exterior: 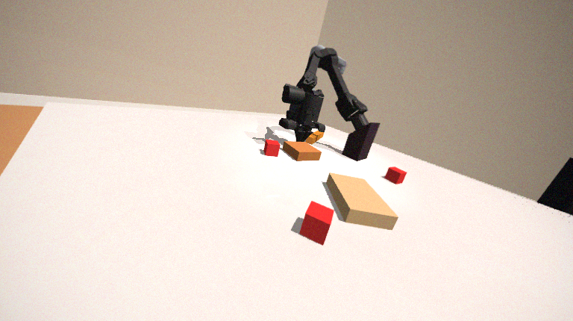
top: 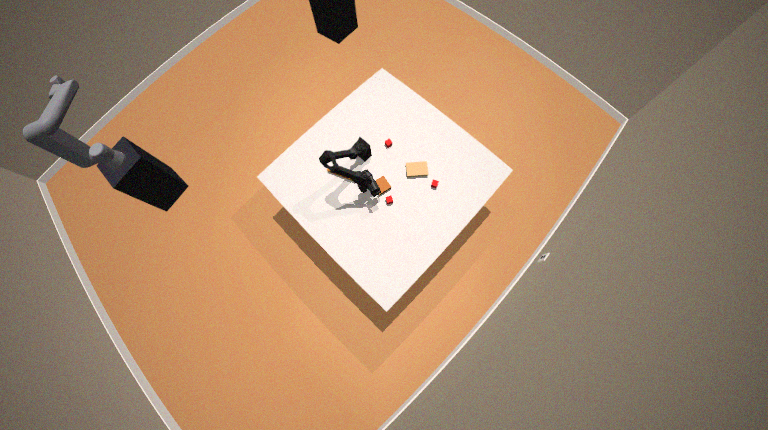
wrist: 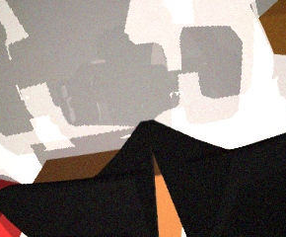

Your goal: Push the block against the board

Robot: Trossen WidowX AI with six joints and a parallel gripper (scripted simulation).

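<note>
My gripper tip is now 5 cm to the right of the orange square block, 5 cm short of it and 1 cm below it. Round my gripper tip: tan board 29 cm to the left, 18 cm ahead, 1 cm above; then orange strip 21 cm behind, 5 cm to the right, 1 cm above.
</note>
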